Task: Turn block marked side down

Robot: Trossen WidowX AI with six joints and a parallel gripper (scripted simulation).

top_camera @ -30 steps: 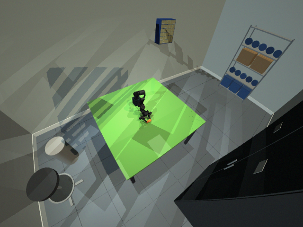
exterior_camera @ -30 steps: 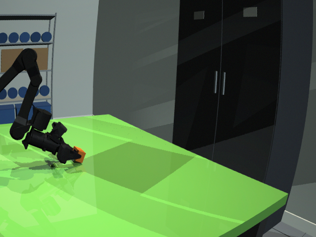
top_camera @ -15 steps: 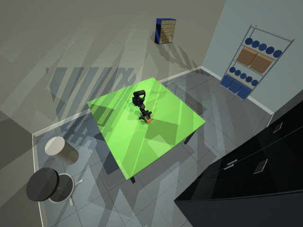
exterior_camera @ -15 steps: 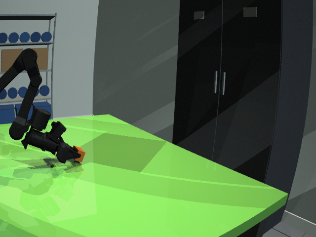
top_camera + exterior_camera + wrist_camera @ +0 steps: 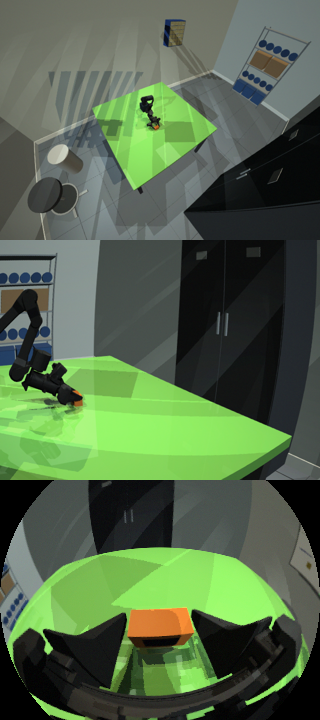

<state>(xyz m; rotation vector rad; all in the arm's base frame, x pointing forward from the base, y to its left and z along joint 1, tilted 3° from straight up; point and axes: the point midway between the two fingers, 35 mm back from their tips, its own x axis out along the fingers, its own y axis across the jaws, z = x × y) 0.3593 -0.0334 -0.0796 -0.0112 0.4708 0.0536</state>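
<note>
Now: the orange block 20 mm behind my gripper tip and 10 mm below it.
</note>
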